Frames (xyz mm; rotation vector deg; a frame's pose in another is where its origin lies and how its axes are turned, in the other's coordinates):
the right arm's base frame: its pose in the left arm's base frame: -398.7 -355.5 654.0 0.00 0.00 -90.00
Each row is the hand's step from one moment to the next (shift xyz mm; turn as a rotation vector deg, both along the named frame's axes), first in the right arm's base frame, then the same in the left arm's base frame.
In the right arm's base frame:
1: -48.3 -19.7 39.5 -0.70 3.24 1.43
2: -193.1 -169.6 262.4 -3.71 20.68 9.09
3: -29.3 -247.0 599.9 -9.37 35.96 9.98
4: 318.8 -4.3 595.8 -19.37 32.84 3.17
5: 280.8 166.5 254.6 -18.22 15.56 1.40
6: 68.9 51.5 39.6 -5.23 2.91 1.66
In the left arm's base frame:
1: -19.7 48.3 39.5 3.24 0.70 1.43
2: -169.6 193.1 262.4 20.68 3.71 9.09
3: -247.0 29.3 599.9 35.96 9.37 9.98
4: -4.3 -318.8 595.8 32.84 19.37 3.17
5: 166.5 -280.8 254.6 15.56 18.22 1.40
6: 51.5 -68.9 39.6 2.91 5.23 1.66

